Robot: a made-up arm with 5 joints. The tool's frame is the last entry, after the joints. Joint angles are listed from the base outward. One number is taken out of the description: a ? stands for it. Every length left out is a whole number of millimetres.
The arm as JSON. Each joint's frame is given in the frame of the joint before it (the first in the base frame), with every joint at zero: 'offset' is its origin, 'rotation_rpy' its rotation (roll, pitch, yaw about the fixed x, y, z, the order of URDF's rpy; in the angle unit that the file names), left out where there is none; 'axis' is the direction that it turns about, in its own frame. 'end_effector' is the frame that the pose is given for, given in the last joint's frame.
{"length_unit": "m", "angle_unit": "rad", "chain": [
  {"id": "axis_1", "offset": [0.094, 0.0, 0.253], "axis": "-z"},
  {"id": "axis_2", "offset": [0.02, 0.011, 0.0], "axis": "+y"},
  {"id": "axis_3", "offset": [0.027, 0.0, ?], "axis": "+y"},
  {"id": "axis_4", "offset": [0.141, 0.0, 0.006], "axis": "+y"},
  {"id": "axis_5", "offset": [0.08, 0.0, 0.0], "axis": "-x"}
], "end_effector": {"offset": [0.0, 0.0, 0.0], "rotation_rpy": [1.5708, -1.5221, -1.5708]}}
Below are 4 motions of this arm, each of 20 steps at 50 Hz.
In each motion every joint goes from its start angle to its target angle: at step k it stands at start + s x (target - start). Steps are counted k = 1, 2, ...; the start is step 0. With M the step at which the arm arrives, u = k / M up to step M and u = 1 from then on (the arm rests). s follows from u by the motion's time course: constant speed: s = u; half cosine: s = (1 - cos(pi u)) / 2; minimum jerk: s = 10 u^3 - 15 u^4 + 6 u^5.
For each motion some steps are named. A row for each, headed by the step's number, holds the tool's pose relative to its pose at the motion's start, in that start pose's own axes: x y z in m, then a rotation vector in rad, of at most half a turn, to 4 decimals.
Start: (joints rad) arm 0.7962 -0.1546 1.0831 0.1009 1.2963
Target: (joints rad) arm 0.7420 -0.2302 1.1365 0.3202 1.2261
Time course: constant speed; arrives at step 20
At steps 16, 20:
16: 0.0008 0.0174 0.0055 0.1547 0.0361 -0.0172
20: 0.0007 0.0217 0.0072 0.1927 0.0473 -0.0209

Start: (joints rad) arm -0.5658 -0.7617 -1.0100 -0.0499 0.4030
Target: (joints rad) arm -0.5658 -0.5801 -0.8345 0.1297 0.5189
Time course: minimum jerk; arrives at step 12
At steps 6, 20:
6: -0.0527 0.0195 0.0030 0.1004 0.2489 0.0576
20: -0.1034 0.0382 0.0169 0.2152 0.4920 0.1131

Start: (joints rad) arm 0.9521 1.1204 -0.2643 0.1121 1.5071
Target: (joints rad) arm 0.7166 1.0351 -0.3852 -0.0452 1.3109
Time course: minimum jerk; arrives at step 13
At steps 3, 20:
3: 0.0060 -0.0043 0.0013 -0.0290 -0.0151 -0.0004
20: 0.0771 -0.0423 0.0279 -0.3185 -0.2389 -0.0260

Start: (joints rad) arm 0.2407 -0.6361 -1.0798 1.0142 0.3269
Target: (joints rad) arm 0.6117 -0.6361 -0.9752 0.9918 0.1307
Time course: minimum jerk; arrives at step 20
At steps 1, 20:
1: 0.0000 0.0000 0.0000 -0.0003 0.0002 0.0001
20: -0.0184 -0.0070 -0.0136 -0.2732 0.1321 0.0330

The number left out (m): 0.109
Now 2 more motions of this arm.
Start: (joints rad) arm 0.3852 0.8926 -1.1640 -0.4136 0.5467
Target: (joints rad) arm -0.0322 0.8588 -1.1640 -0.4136 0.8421
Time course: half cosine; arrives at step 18
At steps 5, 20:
5: 0.0139 0.0193 0.0008 0.0468 -0.0341 0.0054
20: 0.0871 0.0960 0.0218 0.2338 -0.2178 0.0234

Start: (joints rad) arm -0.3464 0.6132 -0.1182 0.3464 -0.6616
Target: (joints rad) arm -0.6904 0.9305 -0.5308 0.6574 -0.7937
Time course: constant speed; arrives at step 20
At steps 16, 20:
16: -0.0658 0.0483 -0.0131 0.0009 0.2378 0.1153
20: -0.0847 0.0575 -0.0134 -0.0064 0.2923 0.1490

